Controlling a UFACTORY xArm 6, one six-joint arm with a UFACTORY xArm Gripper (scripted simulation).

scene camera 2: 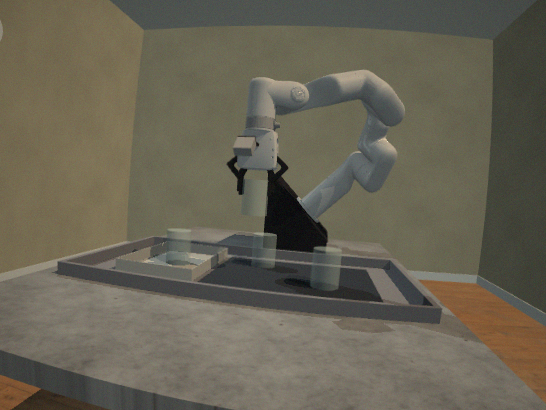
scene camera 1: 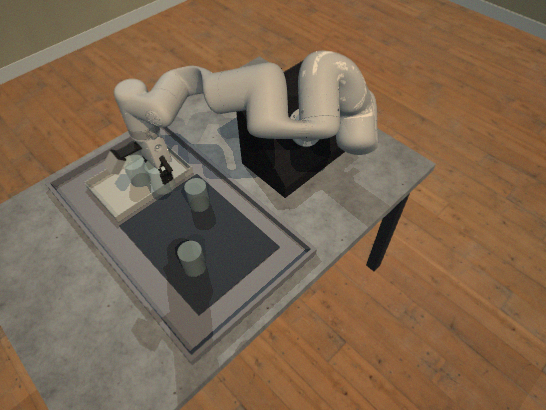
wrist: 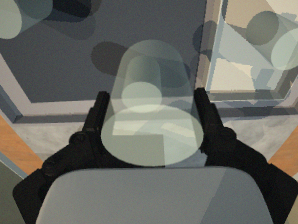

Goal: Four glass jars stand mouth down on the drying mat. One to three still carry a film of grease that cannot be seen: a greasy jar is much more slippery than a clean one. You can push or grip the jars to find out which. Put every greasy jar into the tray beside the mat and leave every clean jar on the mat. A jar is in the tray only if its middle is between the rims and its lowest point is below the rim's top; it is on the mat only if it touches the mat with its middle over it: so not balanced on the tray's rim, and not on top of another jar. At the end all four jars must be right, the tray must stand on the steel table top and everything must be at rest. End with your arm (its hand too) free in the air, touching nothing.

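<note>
You'd see my gripper in the pictures, and it's there in the wrist view too. There's a cream tray in the pictures as well, and a dark mat.
</note>
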